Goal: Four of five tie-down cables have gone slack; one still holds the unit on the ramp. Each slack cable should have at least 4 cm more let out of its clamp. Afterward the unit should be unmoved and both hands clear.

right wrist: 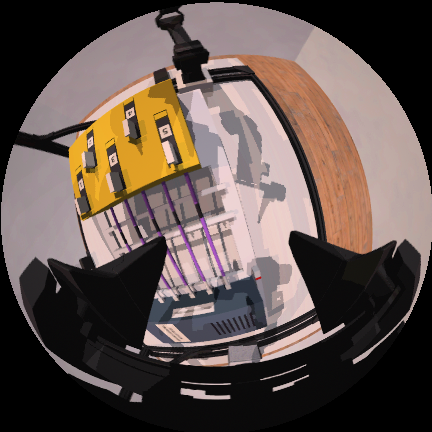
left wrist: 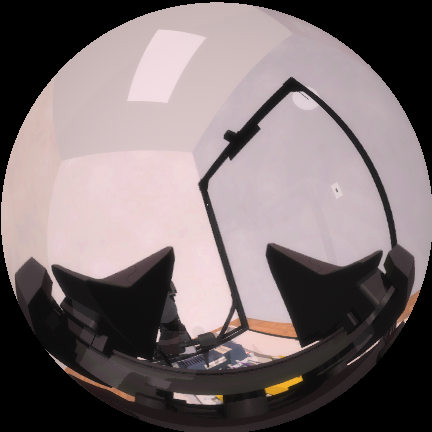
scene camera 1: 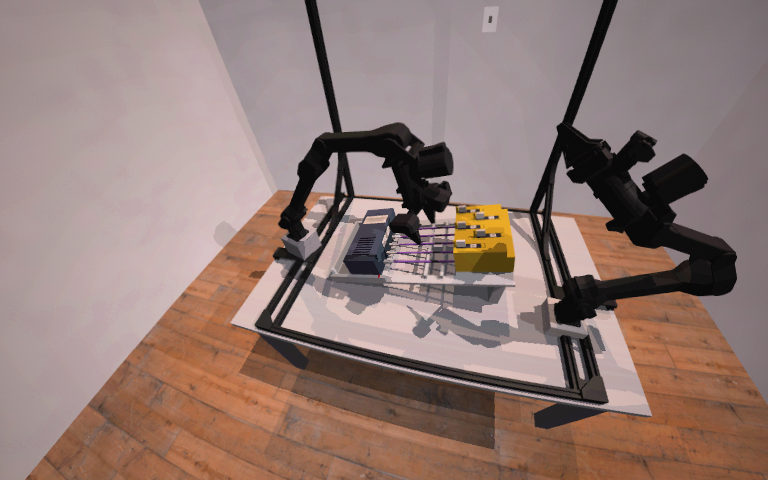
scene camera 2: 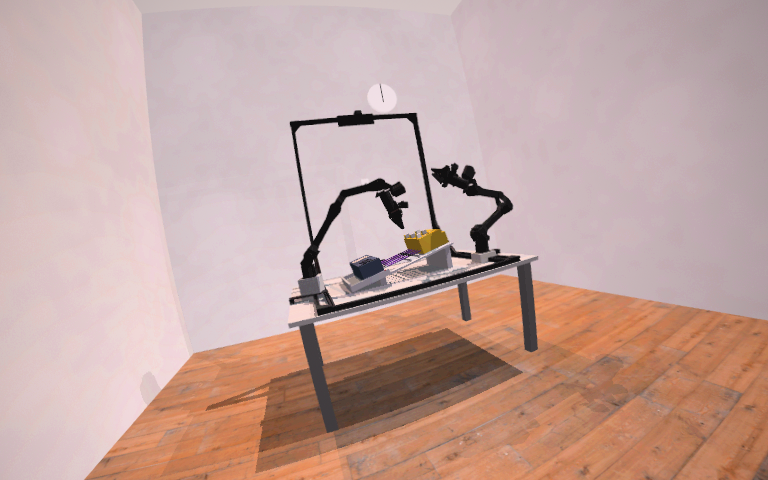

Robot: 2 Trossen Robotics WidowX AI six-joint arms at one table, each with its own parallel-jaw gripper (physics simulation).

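Note:
The dark blue unit [scene camera 1: 368, 249] [scene camera 2: 367, 267] [right wrist: 235, 305] sits low on the white ramp [scene camera 1: 419, 279]. Several purple cables [scene camera 1: 413, 261] [right wrist: 210, 242] run from it to the yellow clamp block [scene camera 1: 498, 249] [scene camera 2: 436, 240] [right wrist: 142, 160] higher up. The block carries pale numbered sliders, including slider 5 [right wrist: 170, 151] and slider 4 [right wrist: 131, 128]. All cables look nearly straight; which are slack I cannot tell. My right gripper [scene camera 1: 425, 231] [scene camera 2: 402, 227] [right wrist: 229, 240] is open and empty above the cables. My left gripper [scene camera 1: 560, 126] [scene camera 2: 433, 170] [left wrist: 220, 251] is open and empty, raised high, away from the block.
A black frame [scene camera 1: 396, 365] [scene camera 2: 419, 169] surrounds the white table [scene camera 1: 628, 390], with tall uprights at the back. The left arm's base [scene camera 1: 552, 316] stands at the picture's right and the right arm's base [scene camera 1: 303, 244] at its left. The right forearm arches above the unit side.

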